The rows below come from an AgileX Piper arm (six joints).
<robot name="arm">
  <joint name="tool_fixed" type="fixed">
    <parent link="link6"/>
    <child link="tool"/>
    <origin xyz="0 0 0" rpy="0 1.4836 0"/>
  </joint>
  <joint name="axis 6" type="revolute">
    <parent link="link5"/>
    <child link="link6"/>
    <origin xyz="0.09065 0 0.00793" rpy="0 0 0"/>
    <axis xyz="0.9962 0 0.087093"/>
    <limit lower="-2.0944" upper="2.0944"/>
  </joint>
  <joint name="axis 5" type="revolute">
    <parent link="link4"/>
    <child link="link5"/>
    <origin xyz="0 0 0" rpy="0 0 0"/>
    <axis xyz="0 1 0"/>
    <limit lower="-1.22" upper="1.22"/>
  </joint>
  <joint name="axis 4" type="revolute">
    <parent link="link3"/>
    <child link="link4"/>
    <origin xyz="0.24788 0 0.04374" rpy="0 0 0"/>
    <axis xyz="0.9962 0 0.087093"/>
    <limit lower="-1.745" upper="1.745"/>
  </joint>
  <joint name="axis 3" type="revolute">
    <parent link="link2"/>
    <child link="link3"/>
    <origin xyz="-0.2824 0 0.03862" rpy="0 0 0"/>
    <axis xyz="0 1 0"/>
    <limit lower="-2.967" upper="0"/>
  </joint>
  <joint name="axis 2" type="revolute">
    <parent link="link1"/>
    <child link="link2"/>
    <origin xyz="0 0 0" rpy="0 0 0"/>
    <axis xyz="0 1 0"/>
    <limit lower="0" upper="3.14"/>
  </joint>
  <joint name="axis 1" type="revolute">
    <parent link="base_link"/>
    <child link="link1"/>
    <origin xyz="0 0 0.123" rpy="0 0 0"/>
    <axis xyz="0 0 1"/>
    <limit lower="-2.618" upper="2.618"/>
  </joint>
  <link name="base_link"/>
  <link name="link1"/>
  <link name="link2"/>
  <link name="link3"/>
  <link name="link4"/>
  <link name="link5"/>
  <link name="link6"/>
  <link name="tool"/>
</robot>
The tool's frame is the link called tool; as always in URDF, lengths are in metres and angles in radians.
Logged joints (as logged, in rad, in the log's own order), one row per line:
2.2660, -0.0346, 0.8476, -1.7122, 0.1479, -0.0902
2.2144, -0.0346, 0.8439, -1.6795, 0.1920, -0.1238
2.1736, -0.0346, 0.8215, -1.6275, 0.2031, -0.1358
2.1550, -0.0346, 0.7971, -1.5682, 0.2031, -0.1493
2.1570, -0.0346, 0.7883, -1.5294, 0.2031, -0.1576
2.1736, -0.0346, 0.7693, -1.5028, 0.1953, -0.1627
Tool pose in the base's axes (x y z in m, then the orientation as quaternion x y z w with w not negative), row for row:
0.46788, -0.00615, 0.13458, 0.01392, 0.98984, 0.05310, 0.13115
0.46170, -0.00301, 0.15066, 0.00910, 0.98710, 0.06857, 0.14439
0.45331, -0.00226, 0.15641, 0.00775, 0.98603, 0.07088, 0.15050
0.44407, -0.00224, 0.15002, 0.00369, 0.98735, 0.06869, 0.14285
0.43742, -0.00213, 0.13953, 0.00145, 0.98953, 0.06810, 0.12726
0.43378, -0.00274, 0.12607, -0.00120, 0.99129, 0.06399, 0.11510
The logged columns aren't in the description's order. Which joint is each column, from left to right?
Columns, left to right: axis 2, axis 1, axis 5, axis 3, axis 4, axis 6.
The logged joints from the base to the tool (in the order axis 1, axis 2, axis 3, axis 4, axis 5, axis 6), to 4 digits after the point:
-0.0346, 2.2660, -1.7122, 0.1479, 0.8476, -0.0902
-0.0346, 2.2144, -1.6795, 0.1920, 0.8439, -0.1238
-0.0346, 2.1736, -1.6275, 0.2031, 0.8215, -0.1358
-0.0346, 2.1550, -1.5682, 0.2031, 0.7971, -0.1493
-0.0346, 2.1570, -1.5294, 0.2031, 0.7883, -0.1576
-0.0346, 2.1736, -1.5028, 0.1953, 0.7693, -0.1627

